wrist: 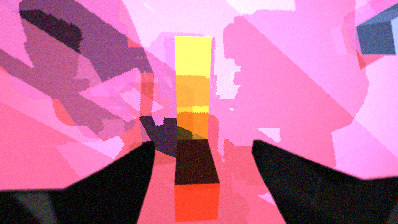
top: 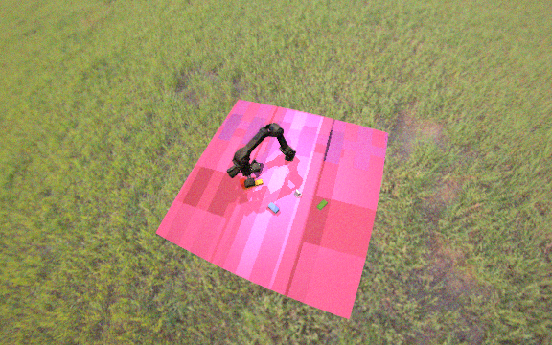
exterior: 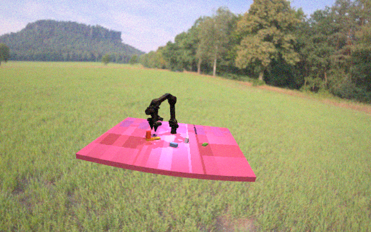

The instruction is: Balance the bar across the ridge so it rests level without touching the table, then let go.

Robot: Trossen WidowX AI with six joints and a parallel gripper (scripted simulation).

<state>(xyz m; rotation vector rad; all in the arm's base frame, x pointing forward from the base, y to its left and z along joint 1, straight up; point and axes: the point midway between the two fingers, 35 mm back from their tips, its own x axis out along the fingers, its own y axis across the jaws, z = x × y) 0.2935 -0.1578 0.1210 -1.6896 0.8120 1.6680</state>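
Right now my gripper tip is 100 mm short of the blue-grey block, 200 mm to the right of it and 70 mm above it. Also, from my gripper tip: green block (20 mm behind, 470 mm to the left, 80 mm below).
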